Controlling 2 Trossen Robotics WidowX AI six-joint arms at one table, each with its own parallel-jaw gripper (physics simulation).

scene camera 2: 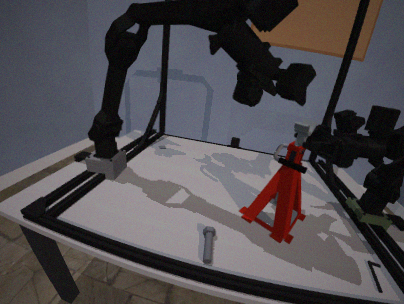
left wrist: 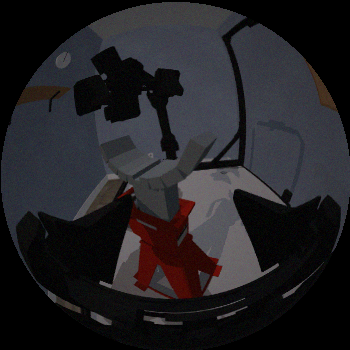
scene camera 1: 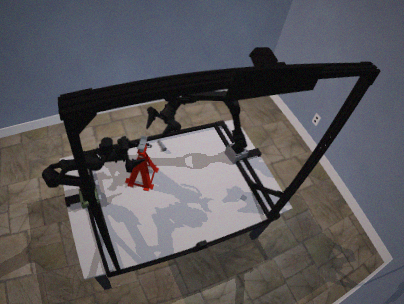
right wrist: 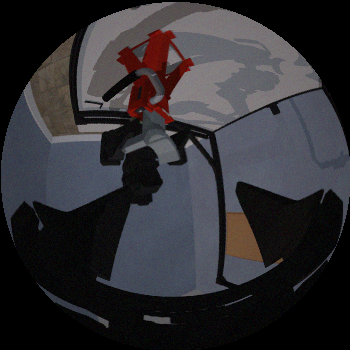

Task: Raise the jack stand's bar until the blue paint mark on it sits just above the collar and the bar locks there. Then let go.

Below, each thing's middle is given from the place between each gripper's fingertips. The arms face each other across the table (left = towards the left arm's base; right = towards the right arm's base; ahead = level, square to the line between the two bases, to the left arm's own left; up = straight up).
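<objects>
Left gripper: relative to the black-handled release lever (right wrist: 135, 74), it is 60 mm short of it, 30 mm to the left of it and 30 mm above it. Counted from the same left hand, the grey bar (right wrist: 153, 134) is 20 mm ahead and 70 mm below, and the red jack stand (scene camera 2: 287, 182) is 20 mm ahead and 90 mm below. Going by its middle, the red jack stand is nearer to my left gripper than to my right hand.
Right hand: it stands 3 cm to the right of the black-handled release lever, 4 cm short of it and 13 cm above it. From my right hand, the grey bar is 6 cm to the left and 17 cm below; the red jack stand, 6 cm to the left and 19 cm below.
</objects>
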